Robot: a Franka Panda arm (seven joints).
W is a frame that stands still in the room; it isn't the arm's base.
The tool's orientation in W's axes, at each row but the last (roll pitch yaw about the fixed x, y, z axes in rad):
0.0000, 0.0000, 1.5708
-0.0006, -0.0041, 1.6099
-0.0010, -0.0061, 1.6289
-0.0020, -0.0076, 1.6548
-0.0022, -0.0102, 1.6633
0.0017, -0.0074, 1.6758
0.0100, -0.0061, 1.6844
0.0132, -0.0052, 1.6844
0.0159, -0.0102, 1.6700
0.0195, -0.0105, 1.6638
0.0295, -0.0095, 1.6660
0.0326, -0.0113, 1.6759
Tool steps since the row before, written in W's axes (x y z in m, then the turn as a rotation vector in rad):
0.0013, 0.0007, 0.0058, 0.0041, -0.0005, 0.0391
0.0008, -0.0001, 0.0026, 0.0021, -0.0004, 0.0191
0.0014, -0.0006, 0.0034, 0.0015, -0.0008, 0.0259
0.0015, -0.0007, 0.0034, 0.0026, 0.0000, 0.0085
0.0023, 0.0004, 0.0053, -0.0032, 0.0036, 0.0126
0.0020, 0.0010, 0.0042, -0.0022, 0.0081, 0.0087
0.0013, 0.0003, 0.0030, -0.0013, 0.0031, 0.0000
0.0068, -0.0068, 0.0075, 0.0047, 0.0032, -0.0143
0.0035, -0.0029, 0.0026, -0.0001, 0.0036, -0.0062
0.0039, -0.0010, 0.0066, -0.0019, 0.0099, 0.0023
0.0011, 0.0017, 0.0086, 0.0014, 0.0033, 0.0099
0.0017, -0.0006, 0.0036, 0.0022, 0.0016, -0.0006
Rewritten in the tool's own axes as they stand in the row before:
0.0007, -0.0013, 0.0058, -0.0005, -0.0041, 0.0391
-0.0001, -0.0008, 0.0026, -0.0004, -0.0021, 0.0191
-0.0007, -0.0014, 0.0034, -0.0007, -0.0015, 0.0259
-0.0008, -0.0014, 0.0034, -0.0002, -0.0026, 0.0085
0.0002, -0.0023, 0.0053, 0.0040, 0.0028, 0.0126
0.0008, -0.0021, 0.0042, 0.0084, 0.0014, 0.0086
0.0002, -0.0013, 0.0030, 0.0032, 0.0009, 0.0000
-0.0075, -0.0059, 0.0076, 0.0026, -0.0052, -0.0142
-0.0032, -0.0032, 0.0027, 0.0035, -0.0004, -0.0062
-0.0013, -0.0037, 0.0067, 0.0101, 0.0010, 0.0022
0.0017, -0.0010, 0.0086, 0.0032, -0.0014, 0.0099
-0.0007, -0.0015, 0.0037, 0.0014, -0.0024, -0.0005

